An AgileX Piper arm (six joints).
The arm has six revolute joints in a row. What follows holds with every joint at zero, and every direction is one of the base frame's. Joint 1 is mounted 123.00 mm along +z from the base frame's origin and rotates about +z. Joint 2 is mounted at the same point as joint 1 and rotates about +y. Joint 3 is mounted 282.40 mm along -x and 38.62 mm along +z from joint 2 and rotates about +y. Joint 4 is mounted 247.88 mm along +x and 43.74 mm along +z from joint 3 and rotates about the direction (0.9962, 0, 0.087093). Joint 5 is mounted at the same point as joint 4 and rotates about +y. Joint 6 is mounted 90.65 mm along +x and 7.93 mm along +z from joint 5 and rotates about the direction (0.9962, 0, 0.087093). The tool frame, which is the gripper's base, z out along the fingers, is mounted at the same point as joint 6; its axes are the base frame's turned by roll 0.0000, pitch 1.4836 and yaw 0.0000 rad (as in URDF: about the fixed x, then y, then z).
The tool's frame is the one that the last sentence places.
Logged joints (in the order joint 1, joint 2, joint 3, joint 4, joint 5, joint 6), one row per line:
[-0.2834 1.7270 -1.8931 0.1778 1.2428 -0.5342]
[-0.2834 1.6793 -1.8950 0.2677 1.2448 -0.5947]
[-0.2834 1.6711 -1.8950 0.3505 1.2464 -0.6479]
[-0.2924 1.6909 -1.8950 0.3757 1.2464 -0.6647]
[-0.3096 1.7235 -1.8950 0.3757 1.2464 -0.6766]
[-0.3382 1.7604 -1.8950 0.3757 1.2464 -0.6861]
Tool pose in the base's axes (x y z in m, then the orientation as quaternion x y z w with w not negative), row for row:
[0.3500 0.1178 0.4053 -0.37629 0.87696 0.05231 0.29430]
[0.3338 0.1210 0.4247 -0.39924 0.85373 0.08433 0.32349]
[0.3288 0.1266 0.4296 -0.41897 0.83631 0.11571 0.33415]
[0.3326 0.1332 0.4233 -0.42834 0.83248 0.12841 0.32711]
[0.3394 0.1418 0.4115 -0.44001 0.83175 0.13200 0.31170]
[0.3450 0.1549 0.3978 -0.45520 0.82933 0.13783 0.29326]
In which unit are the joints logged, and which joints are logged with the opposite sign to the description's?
The joints are logged in radians. Opposite sign: joint 1.
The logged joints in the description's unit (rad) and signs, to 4 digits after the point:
[0.2834 1.7270 -1.8931 0.1778 1.2428 -0.5342]
[0.2834 1.6793 -1.8950 0.2677 1.2448 -0.5947]
[0.2834 1.6711 -1.8950 0.3505 1.2464 -0.6479]
[0.2924 1.6909 -1.8950 0.3757 1.2464 -0.6647]
[0.3096 1.7235 -1.8950 0.3757 1.2464 -0.6766]
[0.3382 1.7604 -1.8950 0.3757 1.2464 -0.6861]

